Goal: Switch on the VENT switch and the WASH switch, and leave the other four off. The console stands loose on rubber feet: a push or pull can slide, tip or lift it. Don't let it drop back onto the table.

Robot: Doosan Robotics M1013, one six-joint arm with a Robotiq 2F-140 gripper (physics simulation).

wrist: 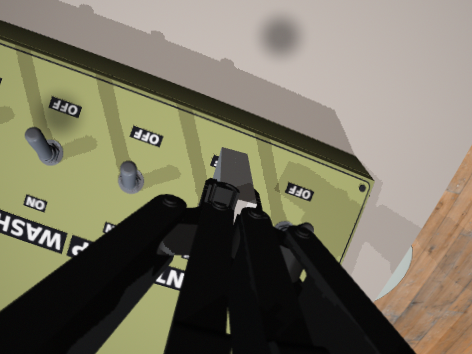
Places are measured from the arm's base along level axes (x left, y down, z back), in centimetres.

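Pixels of known places: gripper, fingertip midpoint: (228, 171).
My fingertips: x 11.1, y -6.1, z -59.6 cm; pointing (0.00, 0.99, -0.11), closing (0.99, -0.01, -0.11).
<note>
Behind a point stands the place of what it marks.
The yellow-green console (30, 280) @[x -4.4, y -3.8, z -74.6 cm] fills the left and middle of the wrist view, its labels upside down. The WASH switch (42, 145) @[x -2.4, y -2.3, z -61.8 cm] at the left has its lever leaning toward its OFF label, away from ON. Part of the VENT label (170, 280) @[x 8.0, y -2.3, z -73.4 cm] shows between the gripper's black links. The VENT switch itself is hidden behind the gripper, so its position cannot be seen. My gripper (228, 171) @[x 11.1, y -6.1, z -59.6 cm] is shut with nothing between its fingertips. Its tips are over the VENT column, covering most of that OFF label; contact with the lever cannot be seen.
Another switch (129, 176) @[x 4.5, y -3.2, z -62.7 cm], between WASH and VENT, leans toward OFF. The rightmost switch (283, 227) @[x 17.4, y 0.3, z -67.6 cm] is mostly hidden by the gripper links. The console's back edge runs diagonally above the switches. The pale table (400, 60) @[x 27.3, y 9.5, z -52.2 cm] lies beyond it, with wooden floor (445, 280) at the right.
</note>
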